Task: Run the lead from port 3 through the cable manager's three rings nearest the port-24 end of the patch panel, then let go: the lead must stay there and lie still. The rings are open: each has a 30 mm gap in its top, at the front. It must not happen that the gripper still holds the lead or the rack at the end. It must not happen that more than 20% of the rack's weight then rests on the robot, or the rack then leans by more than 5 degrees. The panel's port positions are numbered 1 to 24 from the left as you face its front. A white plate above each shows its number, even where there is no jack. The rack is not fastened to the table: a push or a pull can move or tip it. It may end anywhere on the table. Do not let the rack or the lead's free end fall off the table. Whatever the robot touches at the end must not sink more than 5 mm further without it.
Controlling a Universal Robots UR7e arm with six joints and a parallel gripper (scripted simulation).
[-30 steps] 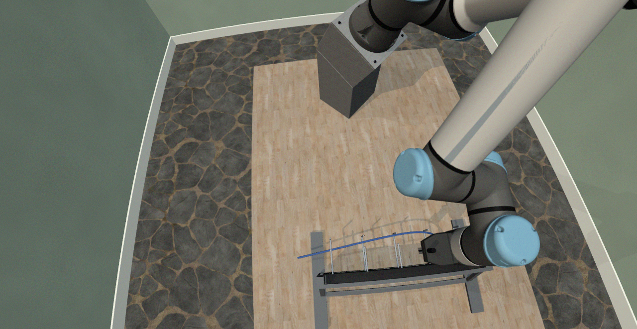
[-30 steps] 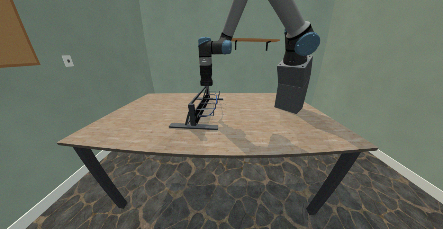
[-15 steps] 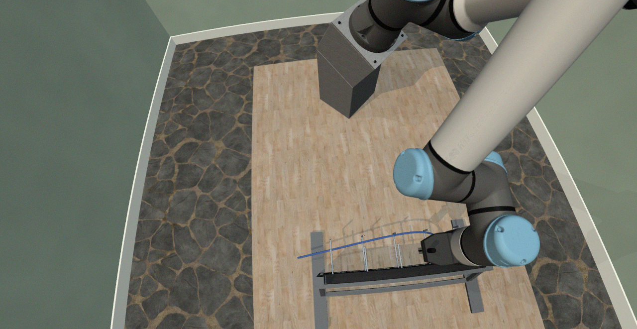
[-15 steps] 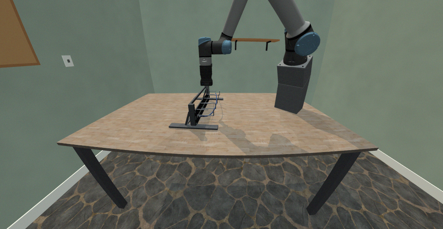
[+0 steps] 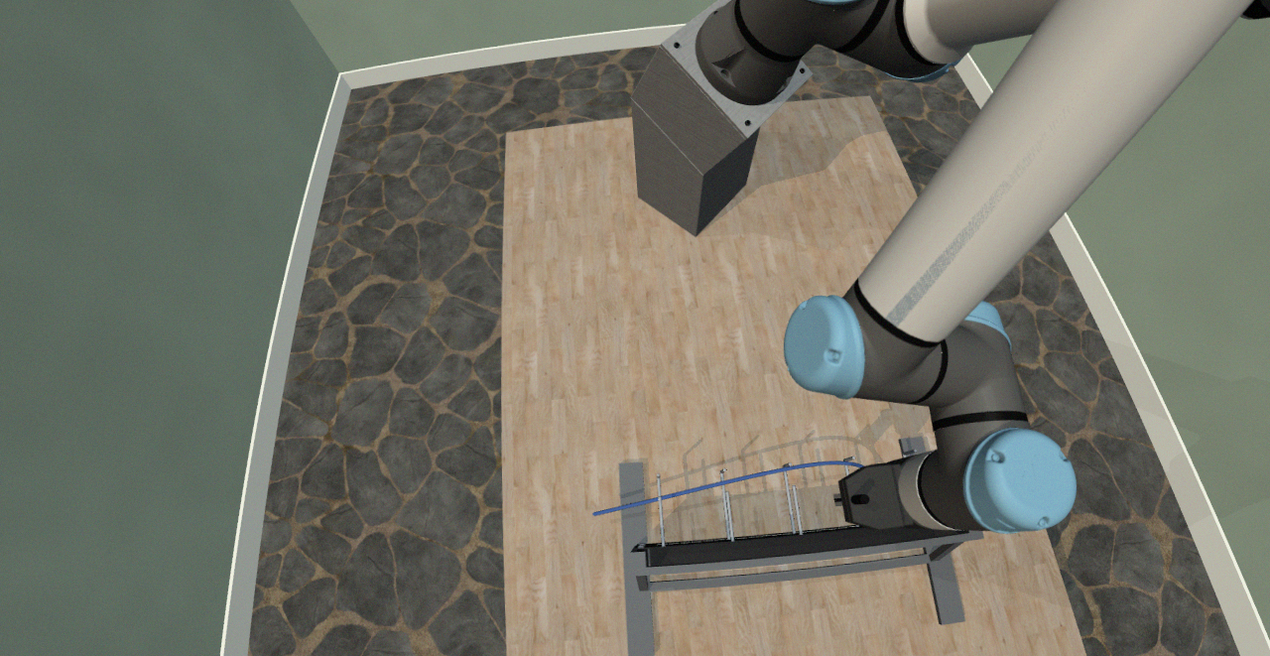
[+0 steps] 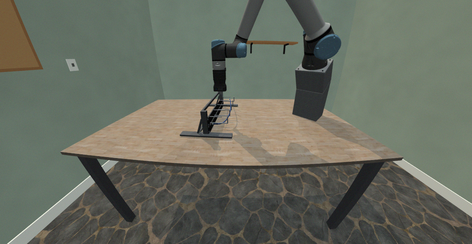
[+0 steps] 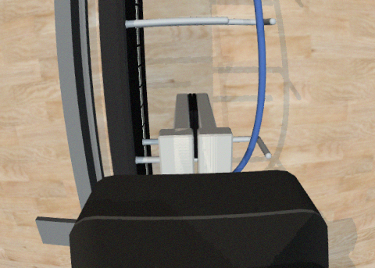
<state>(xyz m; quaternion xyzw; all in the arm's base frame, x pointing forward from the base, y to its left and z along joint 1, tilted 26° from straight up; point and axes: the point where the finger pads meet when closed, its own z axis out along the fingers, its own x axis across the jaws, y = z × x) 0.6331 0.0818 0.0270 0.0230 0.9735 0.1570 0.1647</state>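
The black patch panel rack lies 60 mm ahead of my hand, 50 mm to the right of it and 100 mm below it.
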